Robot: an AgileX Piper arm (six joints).
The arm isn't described. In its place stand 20 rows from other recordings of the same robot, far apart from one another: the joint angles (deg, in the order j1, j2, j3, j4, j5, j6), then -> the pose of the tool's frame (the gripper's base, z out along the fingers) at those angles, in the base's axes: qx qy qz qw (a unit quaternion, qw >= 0); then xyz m.
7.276, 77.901, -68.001, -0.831, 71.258, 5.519 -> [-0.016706 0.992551 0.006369 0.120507 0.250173 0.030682 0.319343]
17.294, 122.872, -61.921, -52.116, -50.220, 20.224 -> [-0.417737 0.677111 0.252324 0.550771 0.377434 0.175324 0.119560]
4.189, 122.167, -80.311, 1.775, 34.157, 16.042 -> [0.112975 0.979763 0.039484 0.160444 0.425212 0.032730 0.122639]
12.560, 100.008, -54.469, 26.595, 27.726, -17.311 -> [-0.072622 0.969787 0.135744 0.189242 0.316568 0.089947 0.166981]
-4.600, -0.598, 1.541, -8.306, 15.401, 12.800 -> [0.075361 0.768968 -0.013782 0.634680 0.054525 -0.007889 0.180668]
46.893, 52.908, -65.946, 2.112, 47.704, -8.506 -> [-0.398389 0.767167 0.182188 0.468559 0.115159 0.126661 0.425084]
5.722, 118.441, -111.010, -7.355, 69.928, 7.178 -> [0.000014 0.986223 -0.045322 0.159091 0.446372 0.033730 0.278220]
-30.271, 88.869, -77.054, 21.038, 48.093, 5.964 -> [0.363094 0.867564 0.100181 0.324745 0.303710 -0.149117 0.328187]
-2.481, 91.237, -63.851, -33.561, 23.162, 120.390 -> [0.681460 0.601863 0.204265 0.362834 0.349737 -0.034960 0.269872]
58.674, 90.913, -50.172, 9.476, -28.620, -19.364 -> [-0.407791 0.631168 0.239098 0.614952 0.187796 0.294751 0.264343]
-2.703, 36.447, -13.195, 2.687, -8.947, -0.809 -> [0.032603 0.761508 -0.007623 0.647290 0.130411 -0.006821 0.249427]
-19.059, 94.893, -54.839, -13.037, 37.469, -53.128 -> [-0.362796 0.915909 -0.155119 0.073671 0.287598 -0.112571 0.189411]
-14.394, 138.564, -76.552, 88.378, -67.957, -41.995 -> [0.536760 0.601791 -0.445891 0.388481 0.378900 -0.184290 0.055225]
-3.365, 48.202, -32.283, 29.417, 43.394, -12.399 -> [0.049289 0.927475 0.179830 0.324070 0.147098 0.022110 0.267341]
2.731, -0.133, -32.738, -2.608, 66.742, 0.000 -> [-0.017622 0.860675 -0.010452 0.508743 -0.018199 -0.004677 0.288360]
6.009, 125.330, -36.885, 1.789, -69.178, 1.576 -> [-0.017202 0.789291 0.032498 0.612917 0.331860 0.032263 0.062021]
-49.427, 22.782, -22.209, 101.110, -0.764, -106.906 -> [0.257240 0.629721 -0.343655 0.647441 0.059994 -0.071893 0.316000]
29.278, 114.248, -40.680, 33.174, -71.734, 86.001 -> [0.540301 0.456907 0.523070 0.475088 0.320574 0.125527 0.139117]
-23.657, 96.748, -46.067, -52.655, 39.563, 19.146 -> [0.019617 0.954136 -0.297643 0.025466 0.243743 -0.157083 0.160095]
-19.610, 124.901, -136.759, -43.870, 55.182, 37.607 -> [0.348563 0.760883 -0.301204 0.456987 0.446273 -0.213961 0.389777]
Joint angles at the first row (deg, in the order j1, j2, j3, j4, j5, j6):
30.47 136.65 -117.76 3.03 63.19 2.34
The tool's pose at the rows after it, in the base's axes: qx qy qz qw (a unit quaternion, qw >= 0); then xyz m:
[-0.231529 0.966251 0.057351 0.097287 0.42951 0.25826 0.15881]
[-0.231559 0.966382 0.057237 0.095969 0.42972 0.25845 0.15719]
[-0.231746 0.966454 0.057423 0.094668 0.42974 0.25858 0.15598]
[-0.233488 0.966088 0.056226 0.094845 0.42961 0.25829 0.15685]
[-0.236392 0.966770 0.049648 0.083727 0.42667 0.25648 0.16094]
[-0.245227 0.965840 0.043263 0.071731 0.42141 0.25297 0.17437]
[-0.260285 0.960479 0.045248 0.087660 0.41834 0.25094 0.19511]
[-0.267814 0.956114 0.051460 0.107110 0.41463 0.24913 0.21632]
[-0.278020 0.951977 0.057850 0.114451 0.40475 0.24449 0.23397]
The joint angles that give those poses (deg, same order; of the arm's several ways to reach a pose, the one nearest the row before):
30.47 136.97 -117.82 3.37 63.27 2.34
30.47 137.19 -117.88 3.40 63.26 2.32
30.47 137.32 -117.88 3.48 63.26 2.27
30.47 137.22 -117.88 3.35 63.39 2.12
30.52 136.67 -117.88 2.93 65.38 2.07
30.52 135.01 -117.88 2.63 68.59 1.27
30.52 132.56 -117.88 2.49 69.24 -0.46
30.52 129.99 -117.76 2.70 69.37 -1.43
30.52 126.38 -115.12 3.39 69.38 -2.83

